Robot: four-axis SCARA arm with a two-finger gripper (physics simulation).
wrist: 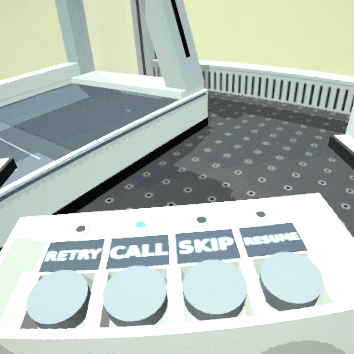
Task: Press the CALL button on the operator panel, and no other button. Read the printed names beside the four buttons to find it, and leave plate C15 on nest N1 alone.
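Places are measured from the arm's base along level axes (x ahead, y left, z up), in millimetres.
Pixels of known places: gripper, fingertip midpoint: (170, 131).
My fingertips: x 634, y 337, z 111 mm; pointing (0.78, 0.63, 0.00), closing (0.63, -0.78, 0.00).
Observation:
Behind a point stands the place of what it marks.
The white operator panel (295, 207) {x 671, y 288, z 66 mm} fills the bottom of the wrist view, with four round grey buttons. From left, the printed names read RETRY, CALL, SKIP and RESUME. The CALL button (135, 293) {x 587, y 321, z 69 mm} is second from left, below its dark label (139, 251) {x 605, y 336, z 66 mm}; the small lamp (140, 225) {x 617, y 347, z 66 mm} above that label glows cyan. The RETRY button (59, 297) {x 568, y 343, z 69 mm}, SKIP button (215, 288) {x 605, y 298, z 69 mm} and RESUME button (291, 277) {x 625, y 276, z 69 mm} have dark lamps above. My gripper (170, 131) {x 634, y 337, z 111 mm} is open and empty, its fingertips at the left and right edges of the view. Plate C15 and nest N1 cannot be made out.
A white-walled platform with a dark top (95, 117) {x 712, y 500, z 62 mm} stands behind the panel at the left, with a white slanted post (172, 55) {x 804, y 466, z 110 mm} at its far corner. A slotted white rail (280, 85) {x 1004, y 402, z 38 mm} runs along the back of the dark dotted floor (240, 155) {x 794, y 374, z 13 mm}.

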